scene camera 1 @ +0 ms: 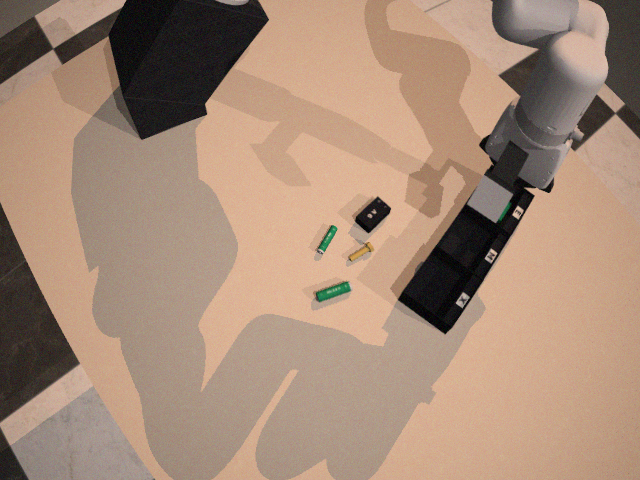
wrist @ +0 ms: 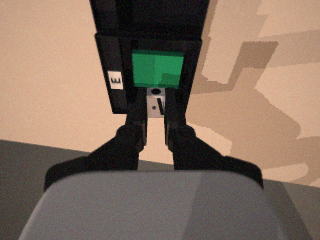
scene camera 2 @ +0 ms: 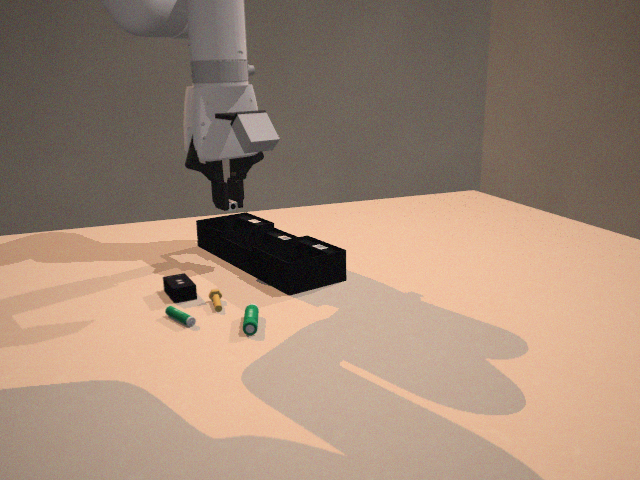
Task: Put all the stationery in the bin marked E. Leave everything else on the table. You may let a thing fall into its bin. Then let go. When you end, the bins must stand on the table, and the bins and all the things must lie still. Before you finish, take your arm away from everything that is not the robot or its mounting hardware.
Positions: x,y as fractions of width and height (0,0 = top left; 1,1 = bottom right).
Labels:
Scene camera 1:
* my gripper: 0.79,0.39
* black 9 V battery: 0.59,0.44

